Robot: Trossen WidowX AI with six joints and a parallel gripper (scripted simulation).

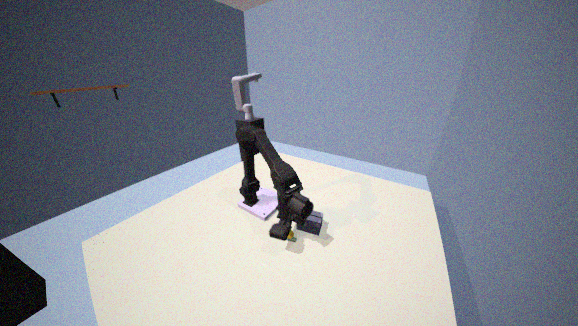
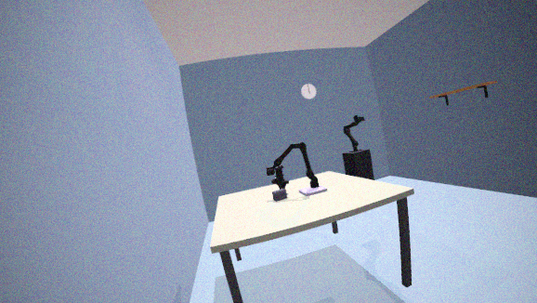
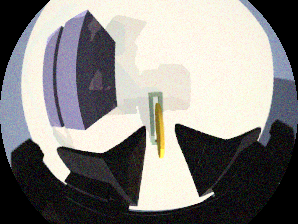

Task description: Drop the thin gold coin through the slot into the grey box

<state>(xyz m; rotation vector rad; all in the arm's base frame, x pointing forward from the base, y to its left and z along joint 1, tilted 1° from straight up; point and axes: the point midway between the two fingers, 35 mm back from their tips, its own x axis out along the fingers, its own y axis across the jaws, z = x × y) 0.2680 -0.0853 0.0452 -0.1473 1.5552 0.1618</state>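
The coin lies right at my gripper tip.
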